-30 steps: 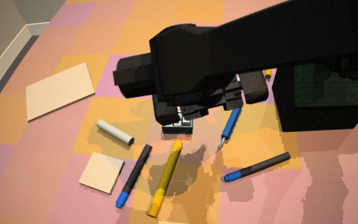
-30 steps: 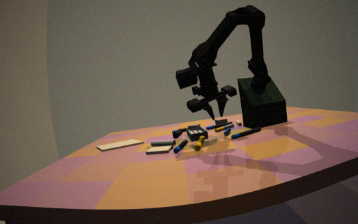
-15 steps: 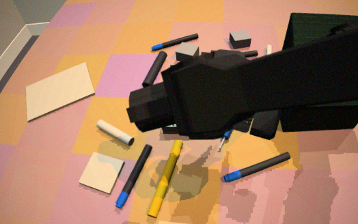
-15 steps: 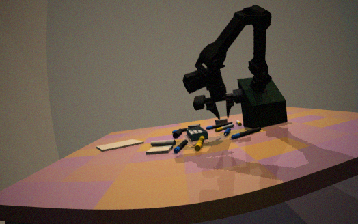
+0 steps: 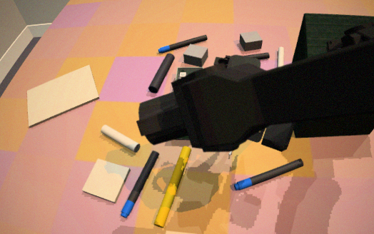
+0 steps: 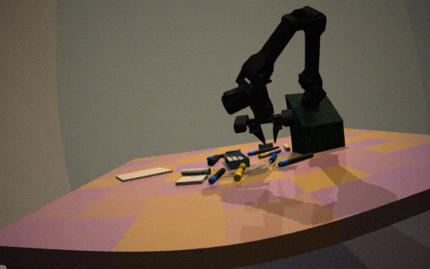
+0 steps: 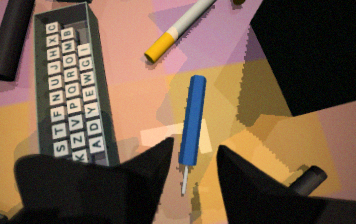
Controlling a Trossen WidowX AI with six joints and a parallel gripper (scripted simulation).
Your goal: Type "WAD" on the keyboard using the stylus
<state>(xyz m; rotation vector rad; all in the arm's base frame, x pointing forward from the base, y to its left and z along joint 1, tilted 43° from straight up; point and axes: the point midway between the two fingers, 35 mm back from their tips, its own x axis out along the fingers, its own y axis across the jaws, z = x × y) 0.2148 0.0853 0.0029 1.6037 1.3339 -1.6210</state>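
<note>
Now: the stylus 50 mm below my gripper tip. From my gripper tip the other things lie so: yellow marker 130 mm ahead, 90 mm to the left, 50 mm below; black cylinder 150 mm ahead, 200 mm to the right, 50 mm below; white cylinder 240 mm ahead, 20 mm to the right, 50 mm below.
</note>
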